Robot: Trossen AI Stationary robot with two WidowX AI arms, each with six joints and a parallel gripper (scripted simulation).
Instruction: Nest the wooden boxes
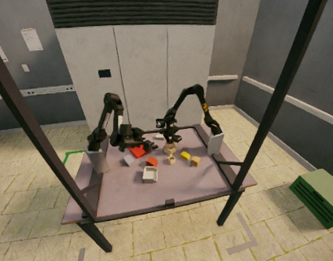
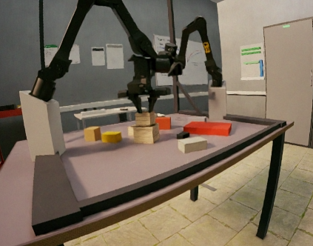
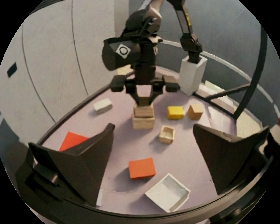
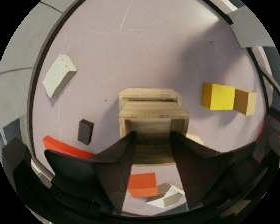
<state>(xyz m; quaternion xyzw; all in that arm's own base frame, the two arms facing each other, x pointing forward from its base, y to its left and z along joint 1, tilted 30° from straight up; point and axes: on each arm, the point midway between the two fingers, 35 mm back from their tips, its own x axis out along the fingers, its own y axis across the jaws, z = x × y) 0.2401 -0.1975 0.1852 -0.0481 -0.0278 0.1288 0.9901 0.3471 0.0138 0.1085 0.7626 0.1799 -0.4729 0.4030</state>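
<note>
My right hand is 11 cm past the small open wooden box, 11 cm above it and 1 cm to the right of it. Round my right hand: orange block (16 cm to the left, 11 cm behind, 10 cm below); then pale block (19 cm ahead, 11 cm below, 5 cm to the left); then small black block (12 cm to the left, 12 cm below, 7 cm ahead).
</note>
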